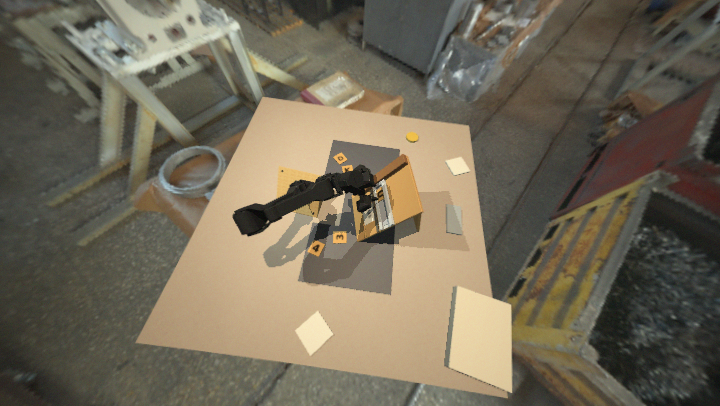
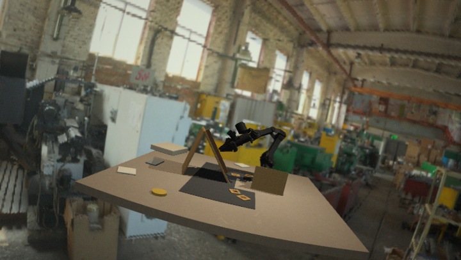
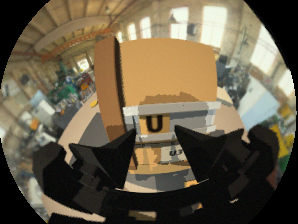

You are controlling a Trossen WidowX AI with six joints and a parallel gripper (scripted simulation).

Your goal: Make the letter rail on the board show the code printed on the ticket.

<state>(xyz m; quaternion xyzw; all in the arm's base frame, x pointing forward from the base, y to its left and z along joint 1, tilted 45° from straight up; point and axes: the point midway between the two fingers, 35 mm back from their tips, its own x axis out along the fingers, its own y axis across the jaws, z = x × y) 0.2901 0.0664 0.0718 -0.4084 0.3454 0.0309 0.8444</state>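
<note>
My gripper tip is now 20 mm short of the orange tile marked u, 10 mm to the right of it and 10 mm above it. Round my gripper tip: letter tile: 120 mm behind, 170 mm to the right, 180 mm below; white ticket: 10 mm behind, 60 mm to the right, 90 mm below; dark mat: 110 mm behind, 10 mm to the left, 180 mm below.
</note>
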